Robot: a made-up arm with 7 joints.
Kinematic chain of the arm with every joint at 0, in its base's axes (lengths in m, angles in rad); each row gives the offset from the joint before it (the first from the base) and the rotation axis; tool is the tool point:
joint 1: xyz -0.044 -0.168 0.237 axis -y
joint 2: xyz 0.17 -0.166 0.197 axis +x
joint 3: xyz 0.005 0 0.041 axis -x
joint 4: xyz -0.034 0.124 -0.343 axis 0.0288 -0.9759 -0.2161
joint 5: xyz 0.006 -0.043 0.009 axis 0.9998 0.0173 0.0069
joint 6: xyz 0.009 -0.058 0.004 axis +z
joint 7: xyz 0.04 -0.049 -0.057 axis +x
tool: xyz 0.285 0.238 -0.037
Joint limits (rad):
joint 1: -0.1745..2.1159
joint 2: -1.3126..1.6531
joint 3: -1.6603..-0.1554
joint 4: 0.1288..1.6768
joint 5: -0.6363..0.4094
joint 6: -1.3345..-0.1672
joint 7: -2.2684..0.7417
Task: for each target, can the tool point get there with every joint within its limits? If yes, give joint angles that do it. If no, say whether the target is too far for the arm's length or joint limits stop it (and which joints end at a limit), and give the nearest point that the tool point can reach.
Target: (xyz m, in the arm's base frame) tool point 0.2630 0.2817 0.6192
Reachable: yes | joints 0.2636 0.9447 -1.1145 0.7817 0.3256 -1.0046 -1.8557
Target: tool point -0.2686 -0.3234 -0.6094
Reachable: no: joint limits stop it (at a limit: joint 1, joint 2, joint 4, joint 5, joint 6) | nearest point -0.0782 -0.3147 -0.3143 | short by 0.351 m
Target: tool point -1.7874 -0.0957 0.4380
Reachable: no: too far | nearest point -1.0202 -0.2148 0.3495 | short by 0.781 m
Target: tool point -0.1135 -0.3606 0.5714
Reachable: yes | joints 1.2271 1.3988 -0.5273 1.4609 -0.0826 -0.3229 -0.1671
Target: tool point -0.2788 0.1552 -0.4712
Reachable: no: joint limits stop it (at a limit: joint 1, joint 3, joint 4, joint 5, joint 6) | nearest point -0.0727 0.0114 -0.2284 | short by 0.349 m
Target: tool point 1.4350 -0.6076 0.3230
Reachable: no: too far | nearest point 0.5995 -0.4622 0.2744 | short by 0.849 m
